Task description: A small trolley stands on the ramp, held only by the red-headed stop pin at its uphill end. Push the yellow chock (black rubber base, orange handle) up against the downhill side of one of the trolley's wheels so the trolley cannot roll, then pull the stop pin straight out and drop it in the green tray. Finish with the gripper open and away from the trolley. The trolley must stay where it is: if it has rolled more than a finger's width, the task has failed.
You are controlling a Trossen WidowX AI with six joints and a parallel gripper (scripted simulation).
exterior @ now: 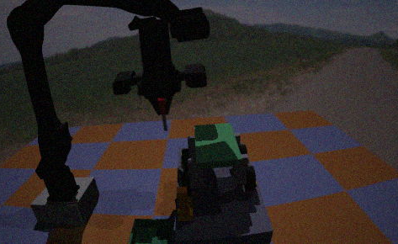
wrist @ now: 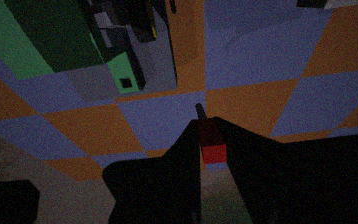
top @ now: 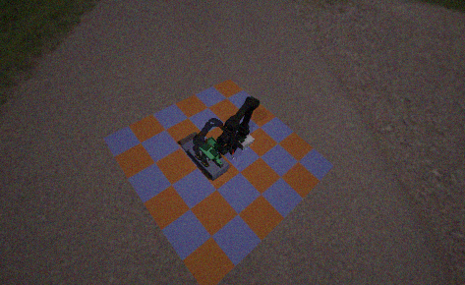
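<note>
The green tray is 230 mm to the right of my gripper tip, 180 mm below it and 30 mm behind it. From my gripper tip the other things lie so: trolley 120 mm to the right, 100 mm ahead, 60 mm below; grey ramp 130 mm below, 120 mm to the right, 100 mm ahead; red-headed stop pin right at my gripper tip.
</note>
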